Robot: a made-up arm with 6 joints.
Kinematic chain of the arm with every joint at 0, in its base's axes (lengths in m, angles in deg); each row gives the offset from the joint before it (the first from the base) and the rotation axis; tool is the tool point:
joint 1: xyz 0 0 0.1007 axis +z
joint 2: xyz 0 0.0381 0 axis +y
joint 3: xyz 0 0 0.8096 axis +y
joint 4: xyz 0 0 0.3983 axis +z
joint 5: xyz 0 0 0 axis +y
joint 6: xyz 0 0 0.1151 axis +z
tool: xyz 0 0 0
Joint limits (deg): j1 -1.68..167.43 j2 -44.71..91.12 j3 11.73..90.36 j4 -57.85..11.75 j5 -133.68..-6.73 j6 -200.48..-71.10
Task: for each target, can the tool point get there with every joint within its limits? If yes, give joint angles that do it. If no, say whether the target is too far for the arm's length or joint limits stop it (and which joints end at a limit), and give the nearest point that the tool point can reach.
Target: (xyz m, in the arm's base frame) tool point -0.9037 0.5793 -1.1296
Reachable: no: too far | nearest point -0.7736 0.4959 -0.4163 | short by 0.730 m
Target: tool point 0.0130 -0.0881 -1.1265
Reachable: no: joint limits stop it (at a limit: joint 1, joint 2, joint 3, joint 4, joint 5) | nearest point 0.8045 0.0259 -0.4277 | short by 1.062 m
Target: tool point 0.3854 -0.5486 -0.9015
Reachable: no: joint limits stop it (at a limit: joint 1, joint 2, joint 3, joint 4, joint 5) | nearest point 0.8101 0.0116 -0.4279 | short by 0.848 m
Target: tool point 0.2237 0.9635 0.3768
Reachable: yes | joints 72.24 56.97 75.91 -25.93 -121.93 -179.18
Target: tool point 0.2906 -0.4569 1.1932
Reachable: yes | joints 130.99 -33.13 34.97 -21.70 -83.49 -102.28
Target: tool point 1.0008 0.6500 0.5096
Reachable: yes | joints 31.42 64.00 31.50 2.97 -58.78 -105.19
